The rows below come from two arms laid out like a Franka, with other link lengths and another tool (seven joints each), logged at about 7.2 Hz.
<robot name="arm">
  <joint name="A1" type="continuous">
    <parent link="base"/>
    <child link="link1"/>
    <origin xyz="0 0 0.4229" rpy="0 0 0"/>
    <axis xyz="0 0 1"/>
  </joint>
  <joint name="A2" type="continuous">
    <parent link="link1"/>
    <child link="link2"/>
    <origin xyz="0 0 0" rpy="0 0 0"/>
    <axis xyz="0 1 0"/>
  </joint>
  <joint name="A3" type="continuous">
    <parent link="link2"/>
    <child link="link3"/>
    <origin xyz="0 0 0.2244" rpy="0 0 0"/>
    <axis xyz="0 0 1"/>
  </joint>
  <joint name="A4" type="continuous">
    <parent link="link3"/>
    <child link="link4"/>
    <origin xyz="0.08 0 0" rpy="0 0 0"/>
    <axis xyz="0 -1 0"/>
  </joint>
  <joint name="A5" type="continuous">
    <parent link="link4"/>
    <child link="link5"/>
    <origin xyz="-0.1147 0 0.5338" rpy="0 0 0"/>
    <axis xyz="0 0 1"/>
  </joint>
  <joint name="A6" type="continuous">
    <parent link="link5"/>
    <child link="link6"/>
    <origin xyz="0 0 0" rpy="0 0 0"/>
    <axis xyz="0 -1 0"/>
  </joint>
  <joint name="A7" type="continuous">
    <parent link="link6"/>
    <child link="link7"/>
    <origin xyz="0.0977 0 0" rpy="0 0 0"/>
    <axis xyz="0 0 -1"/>
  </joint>
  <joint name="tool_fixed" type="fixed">
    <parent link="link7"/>
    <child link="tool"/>
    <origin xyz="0.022 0.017 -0.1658" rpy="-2.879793 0 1.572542"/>
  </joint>
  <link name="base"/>
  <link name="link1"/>
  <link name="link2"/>
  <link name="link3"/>
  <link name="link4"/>
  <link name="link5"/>
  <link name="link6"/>
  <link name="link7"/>
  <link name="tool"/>
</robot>
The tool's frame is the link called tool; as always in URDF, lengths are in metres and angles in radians. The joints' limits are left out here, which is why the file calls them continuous.
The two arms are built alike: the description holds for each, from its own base.
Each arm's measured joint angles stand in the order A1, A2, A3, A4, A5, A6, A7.
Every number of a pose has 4 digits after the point. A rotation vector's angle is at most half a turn.
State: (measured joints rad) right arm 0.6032 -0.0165 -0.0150 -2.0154 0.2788 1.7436 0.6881; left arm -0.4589 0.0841 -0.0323 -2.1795 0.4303 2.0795 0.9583
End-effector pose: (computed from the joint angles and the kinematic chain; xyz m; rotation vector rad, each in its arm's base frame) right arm 0.5539 0.4154 0.3440 -1.9885 -1.6634 0.5080; left arm 0.6099 -0.2954 0.2046 -2.4807 0.1527 -0.0611
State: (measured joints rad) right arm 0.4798 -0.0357 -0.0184 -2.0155 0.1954 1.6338 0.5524; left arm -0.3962 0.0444 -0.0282 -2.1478 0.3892 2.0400 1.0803
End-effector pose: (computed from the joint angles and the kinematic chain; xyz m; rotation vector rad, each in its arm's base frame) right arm 0.5854 0.3285 0.3478 -1.9613 -1.7056 0.6079; left arm 0.6376 -0.2615 0.2456 -2.5107 0.1738 -0.0390
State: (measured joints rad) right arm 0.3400 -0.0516 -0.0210 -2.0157 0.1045 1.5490 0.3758; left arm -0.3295 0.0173 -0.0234 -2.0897 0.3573 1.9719 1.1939
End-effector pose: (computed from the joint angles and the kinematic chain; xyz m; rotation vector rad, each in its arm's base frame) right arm 0.6121 0.2289 0.3522 -1.9088 -1.7573 0.6879; left arm 0.6653 -0.2201 0.2925 -2.5291 0.1800 -0.0093
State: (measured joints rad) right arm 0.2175 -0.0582 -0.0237 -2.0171 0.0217 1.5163 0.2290; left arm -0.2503 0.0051 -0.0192 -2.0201 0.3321 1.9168 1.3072
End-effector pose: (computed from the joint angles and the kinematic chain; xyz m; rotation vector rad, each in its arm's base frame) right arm 0.6295 0.1393 0.3535 -1.8800 -1.7926 0.7328; left arm 0.6927 -0.1688 0.3386 -2.5509 0.1799 0.0068
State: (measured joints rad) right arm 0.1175 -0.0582 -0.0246 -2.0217 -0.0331 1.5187 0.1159; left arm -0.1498 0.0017 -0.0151 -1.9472 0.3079 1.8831 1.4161
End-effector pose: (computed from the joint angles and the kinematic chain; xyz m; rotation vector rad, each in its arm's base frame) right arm 0.6385 0.0683 0.3510 -1.8629 -1.8146 0.7450; left arm 0.7187 -0.1007 0.3834 -2.5794 0.1526 0.0043
